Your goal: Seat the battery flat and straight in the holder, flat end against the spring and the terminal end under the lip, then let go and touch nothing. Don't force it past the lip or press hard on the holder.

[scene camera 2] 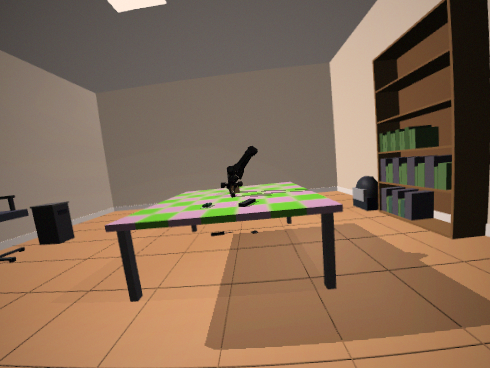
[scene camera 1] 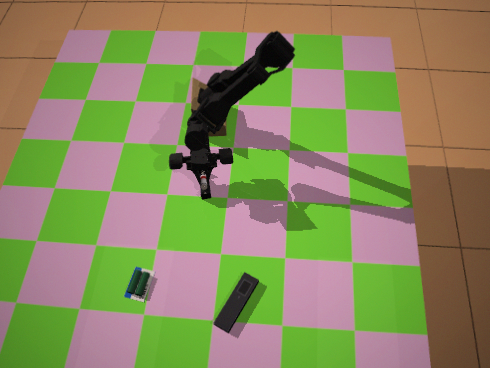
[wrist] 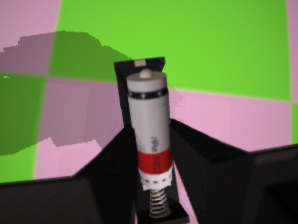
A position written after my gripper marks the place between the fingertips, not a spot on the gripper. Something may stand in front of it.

In view: my gripper [scene camera 1: 203,183] and a battery [wrist: 148,95].
My gripper is seen too in the wrist view [wrist: 150,128].
